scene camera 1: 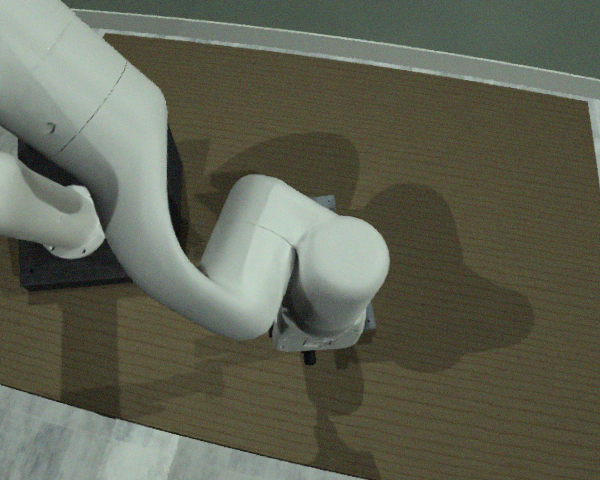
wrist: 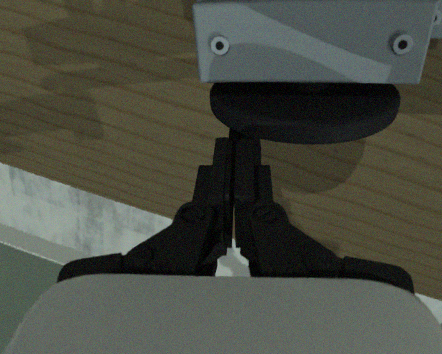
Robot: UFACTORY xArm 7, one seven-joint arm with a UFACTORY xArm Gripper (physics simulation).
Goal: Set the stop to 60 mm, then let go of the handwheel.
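Pixels of known places: gripper, fingertip midpoint: (wrist: 235,163); arm's base, origin of the base link: (scene camera 1: 74,222).
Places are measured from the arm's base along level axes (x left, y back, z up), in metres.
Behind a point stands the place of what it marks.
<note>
The black handwheel (wrist: 305,112) {x -0.150, y -0.433, z 0.043 m} shows in the wrist view below the grey end block (wrist: 300,62) {x -0.134, y -0.427, z 0.034 m} of the stop device. In the scene view a grey corner of the device (scene camera 1: 327,201) {x 0.047, y -0.427, z 0.035 m} shows behind the arm; the arm covers most of the rest. My gripper (wrist: 235,163) {x -0.185, y -0.410, z 0.033 m} is shut, with nothing between the fingers. In the wrist view its tips are at the lower left edge of the handwheel; whether they touch it is unclear. The handwheel's handle cannot be made out. The stop, the scale and its reading are hidden. In the scene view the fingertips cannot be made out.
The wooden table (scene camera 1: 475,165) {x 0.222, y -0.714, z -0.066 m} (wrist: 125,150) {x -0.257, y -0.309, z -0.066 m} lies under the device. The dark base plate (scene camera 1: 75,272) {x -0.078, y -0.013, z -0.033 m} of the robot is at the left in the scene view. The arm's bent links hang over the device, and their shadows fall across the table. The table's front edge runs below.
</note>
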